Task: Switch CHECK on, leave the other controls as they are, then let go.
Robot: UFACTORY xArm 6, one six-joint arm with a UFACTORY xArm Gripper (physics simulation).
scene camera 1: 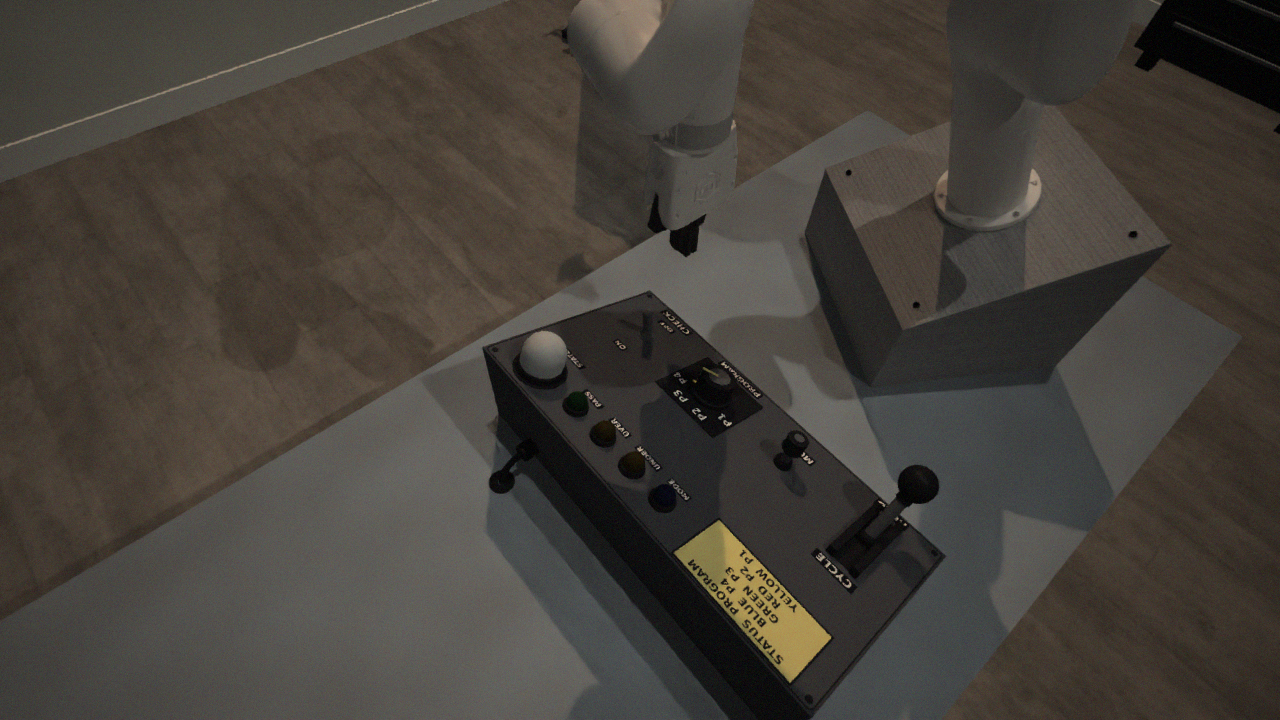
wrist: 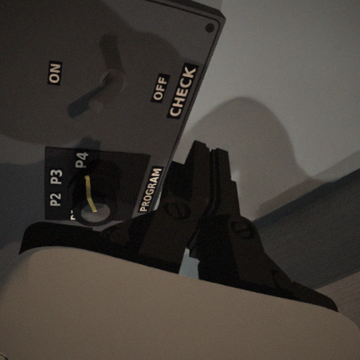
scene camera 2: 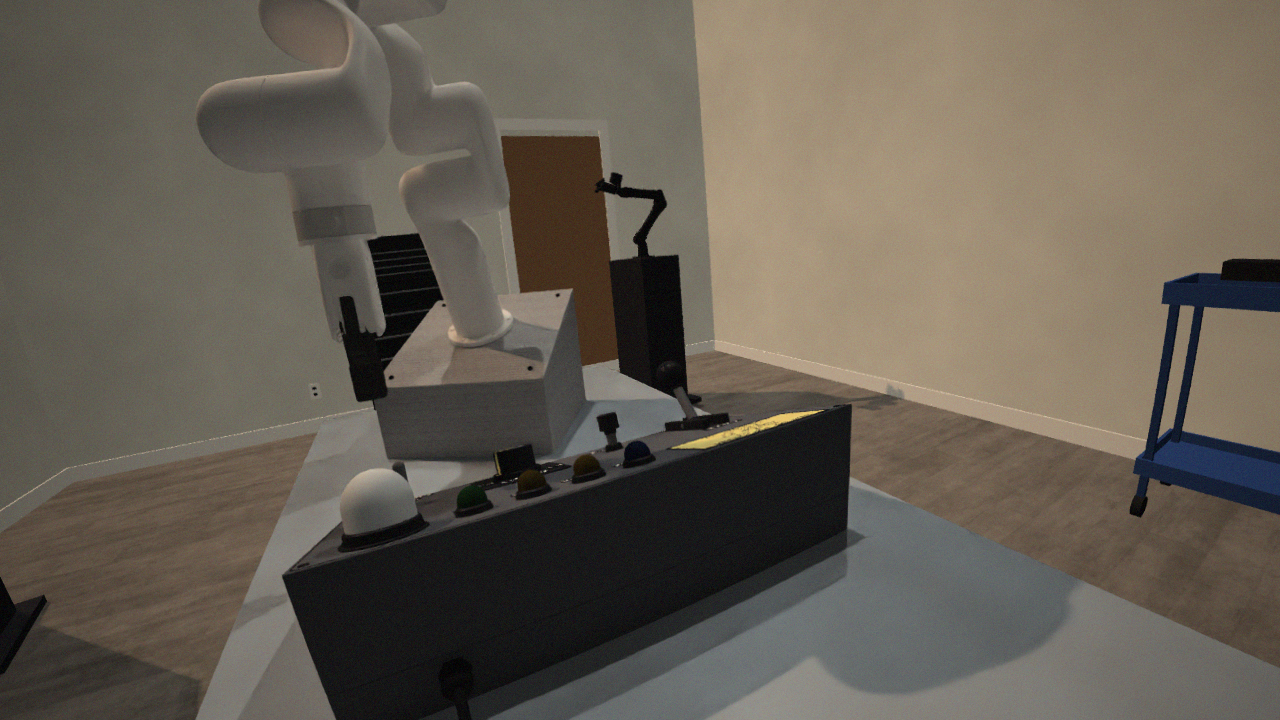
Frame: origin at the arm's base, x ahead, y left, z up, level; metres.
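Seen in the pictures: gripper, fingertip midpoint: [scene camera 1: 682, 247] [scene camera 2: 373, 397]; arm's base at its link origin: [scene camera 1: 986, 194] [scene camera 2: 481, 329].
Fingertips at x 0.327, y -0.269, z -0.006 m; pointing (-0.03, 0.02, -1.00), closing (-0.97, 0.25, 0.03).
Observation:
Pixels of each thing's top centre, then the offset from my fingertips to it. "*": a spot on its surface instead.
- CHECK switch at a spot on its surface: [scene camera 2: 400, 471] * dx +0.074, dy -0.002, dz -0.064 m
- PROGRAM knob at its top centre: [scene camera 1: 720, 374] dx +0.085, dy +0.118, dz -0.070 m
- white dome at a spot on its surface: [scene camera 2: 378, 503] [scene camera 1: 528, 360] * dx +0.232, dy -0.049, dz -0.019 m
- M1 control at its top centre: [scene camera 1: 794, 441] [scene camera 2: 608, 413] dx +0.119, dy +0.233, dz -0.060 m
- CYCLE lever at its top centre: [scene camera 1: 925, 475] [scene camera 2: 669, 361] dx +0.094, dy +0.362, dz -0.026 m
- side lever at a spot on its surface: [scene camera 1: 503, 481] * dx +0.310, dy -0.041, dz -0.184 m
The CHECK switch [scene camera 1: 647, 334] [scene camera 2: 400, 471] [wrist: 101, 94] is a small dark lever at the end of the black panel [scene camera 1: 617, 385] [scene camera 2: 572, 555] [wrist: 30, 40]. In the wrist view its tip leans to the ON label's side, away from OFF. In scene camera 2 the white dome hides most of it. My gripper [scene camera 1: 685, 251] [scene camera 2: 369, 397] [wrist: 198, 168] is shut and empty. It hangs above and beyond the panel's CHECK edge, apart from the switch and the other controls.
The PROGRAM knob [scene camera 1: 713, 379] [wrist: 95, 212] has its yellow mark toward P4. Also on the panel are the white dome [scene camera 1: 543, 355] [scene camera 2: 378, 503], several small lamps, the M1 control [scene camera 1: 794, 443] and the CYCLE lever [scene camera 1: 917, 484]. A side lever [scene camera 1: 503, 481] sticks out at the panel's front.

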